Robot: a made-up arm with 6 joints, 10 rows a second.
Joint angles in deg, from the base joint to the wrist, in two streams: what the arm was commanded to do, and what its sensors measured. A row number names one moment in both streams.
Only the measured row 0 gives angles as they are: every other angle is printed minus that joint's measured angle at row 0.
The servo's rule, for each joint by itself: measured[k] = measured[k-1] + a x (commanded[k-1-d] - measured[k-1]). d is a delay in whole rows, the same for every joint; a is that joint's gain. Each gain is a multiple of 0.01, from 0.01 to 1. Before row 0 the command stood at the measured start. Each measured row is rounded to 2 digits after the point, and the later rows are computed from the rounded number. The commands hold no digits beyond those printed.
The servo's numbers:
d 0
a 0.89 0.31 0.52 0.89 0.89 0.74
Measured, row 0:
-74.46 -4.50 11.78 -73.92 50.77 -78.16
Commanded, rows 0 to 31:
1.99 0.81 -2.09 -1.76 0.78 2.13
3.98 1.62 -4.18 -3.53 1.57 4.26
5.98 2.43 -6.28 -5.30 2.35 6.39
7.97 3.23 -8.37 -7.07 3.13 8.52
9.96 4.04 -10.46 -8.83 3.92 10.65
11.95 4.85 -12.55 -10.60 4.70 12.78
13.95 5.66 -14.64 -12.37 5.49 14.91
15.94 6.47 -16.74 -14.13 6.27 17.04
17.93 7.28 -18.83 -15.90 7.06 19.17
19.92 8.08 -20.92 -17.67 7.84 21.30
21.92 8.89 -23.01 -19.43 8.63 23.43
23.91 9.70 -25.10 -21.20 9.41 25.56
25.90 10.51 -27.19 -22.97 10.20 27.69
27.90 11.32 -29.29 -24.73 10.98 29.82
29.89 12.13 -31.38 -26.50 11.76 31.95
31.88 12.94 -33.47 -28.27 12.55 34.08
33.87 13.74 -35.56 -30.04 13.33 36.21
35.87 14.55 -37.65 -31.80 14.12 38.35
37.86 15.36 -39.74 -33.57 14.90 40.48
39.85 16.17 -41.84 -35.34 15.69 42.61
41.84 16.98 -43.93 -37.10 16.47 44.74
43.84 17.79 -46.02 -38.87 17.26 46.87
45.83 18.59 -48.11 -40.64 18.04 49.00
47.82 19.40 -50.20 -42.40 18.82 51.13
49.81 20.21 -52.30 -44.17 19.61 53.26
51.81 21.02 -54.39 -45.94 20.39 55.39
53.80 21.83 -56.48 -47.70 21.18 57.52
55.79 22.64 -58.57 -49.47 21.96 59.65
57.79 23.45 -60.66 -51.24 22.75 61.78
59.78 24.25 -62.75 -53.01 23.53 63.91
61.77 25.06 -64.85 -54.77 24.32 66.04
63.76 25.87 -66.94 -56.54 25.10 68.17
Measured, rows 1 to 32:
1.77 0.25 -1.09 -1.57 0.69 1.58
3.74 0.67 -2.70 -3.31 1.47 3.56
5.73 1.22 -4.56 -5.08 2.25 5.65
7.72 1.84 -6.54 -6.85 3.03 7.77
9.71 2.52 -8.58 -8.61 3.82 9.90
11.70 3.24 -10.64 -10.38 4.60 12.03
13.70 3.99 -12.72 -12.15 5.39 14.16
15.69 4.76 -14.81 -13.91 6.17 16.29
17.68 5.54 -16.90 -15.68 6.96 18.42
19.67 6.33 -18.99 -17.45 7.74 20.55
21.67 7.12 -21.08 -19.21 8.53 22.68
23.66 7.92 -23.17 -20.98 9.31 24.81
25.65 8.72 -25.26 -22.75 10.10 26.94
27.65 9.53 -27.36 -24.51 10.88 29.07
29.64 10.34 -29.45 -26.28 11.66 31.20
31.63 11.15 -31.54 -28.05 12.45 33.33
33.62 11.95 -33.63 -29.82 13.23 35.46
35.62 12.76 -35.72 -31.58 14.02 37.60
37.61 13.57 -37.81 -33.35 14.80 39.73
39.60 14.38 -39.91 -35.12 15.59 41.86
41.59 15.19 -42.00 -36.88 16.37 43.99
43.59 16.00 -44.09 -38.65 17.16 46.12
45.58 16.80 -46.18 -40.42 17.94 48.25
47.57 17.61 -48.27 -42.18 18.72 50.38
49.56 18.42 -50.37 -43.95 19.51 52.51
51.56 19.23 -52.46 -45.72 20.29 54.64
53.55 20.04 -54.55 -47.48 21.08 56.77
55.54 20.85 -56.64 -49.25 21.86 58.90
57.54 21.66 -58.73 -51.02 22.65 61.03
59.53 22.46 -60.82 -52.79 23.43 63.16
61.52 23.27 -62.92 -54.55 24.22 65.29
63.51 24.08 -65.01 -56.32 25.00 67.42

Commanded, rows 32 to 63:
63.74 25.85 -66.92 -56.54 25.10 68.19
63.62 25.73 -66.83 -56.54 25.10 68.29
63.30 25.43 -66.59 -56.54 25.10 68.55
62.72 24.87 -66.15 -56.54 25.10 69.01
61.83 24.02 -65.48 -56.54 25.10 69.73
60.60 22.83 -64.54 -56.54 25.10 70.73
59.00 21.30 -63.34 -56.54 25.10 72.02
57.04 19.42 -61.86 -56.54 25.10 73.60
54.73 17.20 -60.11 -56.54 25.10 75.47
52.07 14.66 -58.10 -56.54 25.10 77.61
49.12 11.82 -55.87 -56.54 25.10 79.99
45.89 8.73 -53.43 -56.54 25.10 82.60
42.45 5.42 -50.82 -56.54 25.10 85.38
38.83 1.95 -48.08 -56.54 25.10 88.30
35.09 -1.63 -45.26 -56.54 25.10 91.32
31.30 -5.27 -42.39 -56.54 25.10 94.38
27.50 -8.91 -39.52 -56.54 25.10 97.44
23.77 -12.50 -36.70 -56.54 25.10 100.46
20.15 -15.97 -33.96 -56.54 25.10 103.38
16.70 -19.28 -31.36 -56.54 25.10 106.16
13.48 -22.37 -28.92 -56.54 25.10 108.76
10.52 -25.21 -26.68 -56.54 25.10 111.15
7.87 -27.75 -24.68 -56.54 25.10 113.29
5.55 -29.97 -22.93 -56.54 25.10 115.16
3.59 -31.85 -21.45 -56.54 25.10 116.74
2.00 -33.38 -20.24 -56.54 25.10 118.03
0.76 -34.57 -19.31 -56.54 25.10 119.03
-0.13 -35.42 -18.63 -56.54 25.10 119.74
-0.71 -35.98 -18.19 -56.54 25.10 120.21
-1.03 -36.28 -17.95 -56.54 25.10 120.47
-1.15 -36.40 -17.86 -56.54 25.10 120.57
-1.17 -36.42 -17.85 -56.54 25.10 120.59
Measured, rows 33 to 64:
63.71 24.63 -66.00 -56.52 25.09 67.99
63.63 24.97 -66.43 -56.54 25.10 68.21
63.34 25.11 -66.51 -56.54 25.10 68.46
62.79 25.04 -66.32 -56.54 25.10 68.87
61.94 24.72 -65.88 -56.54 25.10 69.51
60.75 24.13 -65.18 -56.54 25.10 70.41
59.19 23.25 -64.22 -56.54 25.10 71.60
57.28 22.06 -62.99 -56.54 25.10 73.08
55.01 20.55 -61.49 -56.54 25.10 74.85
52.39 18.72 -59.73 -56.54 25.10 76.89
49.48 16.58 -57.72 -56.54 25.10 79.18
46.28 14.15 -55.49 -56.54 25.10 81.71
42.87 11.44 -53.06 -56.54 25.10 84.43
39.27 8.50 -50.47 -56.54 25.10 87.29
35.55 5.36 -47.76 -56.54 25.10 90.27
31.77 2.06 -44.97 -56.54 25.10 93.31
27.97 -1.34 -42.14 -56.54 25.10 96.37
24.23 -4.80 -39.31 -56.54 25.10 99.40
20.60 -8.26 -36.53 -56.54 25.10 102.35
17.13 -11.68 -33.84 -56.54 25.10 105.17
13.88 -14.99 -31.28 -56.54 25.10 107.83
10.89 -18.16 -28.89 -56.54 25.10 110.29
8.20 -21.13 -26.70 -56.54 25.10 112.51
5.84 -23.87 -24.74 -56.54 25.10 114.47
3.84 -26.34 -23.03 -56.54 25.10 116.15
2.20 -28.52 -21.58 -56.54 25.10 117.54
0.92 -30.40 -20.40 -56.54 25.10 118.64
-0.01 -31.96 -19.48 -56.54 25.10 119.45
-0.63 -33.21 -18.81 -56.54 25.10 120.01
-0.99 -34.16 -18.36 -56.54 25.10 120.35
-1.13 -34.85 -18.10 -56.54 25.10 120.51
-1.17 -35.34 -17.97 -56.54 25.10 120.57

